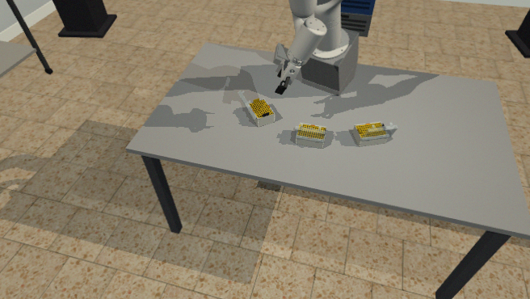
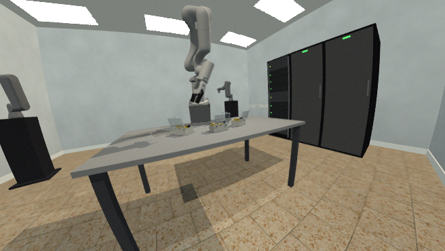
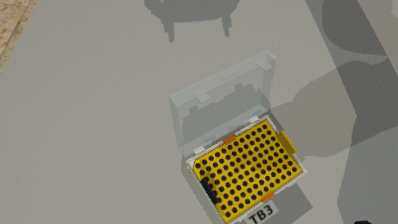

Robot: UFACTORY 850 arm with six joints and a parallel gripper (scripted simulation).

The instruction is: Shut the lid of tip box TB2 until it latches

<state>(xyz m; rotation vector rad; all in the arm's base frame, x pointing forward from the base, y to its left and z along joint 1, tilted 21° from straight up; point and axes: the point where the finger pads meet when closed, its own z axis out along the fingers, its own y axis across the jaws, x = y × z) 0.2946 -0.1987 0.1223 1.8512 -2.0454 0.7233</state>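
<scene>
Right now the yellow rack is 60 mm behind my hand, 90 mm to the right of it and 190 mm below it. Also, from my hand: clear lid: 30 mm behind, 140 mm to the right, 140 mm below.
</scene>
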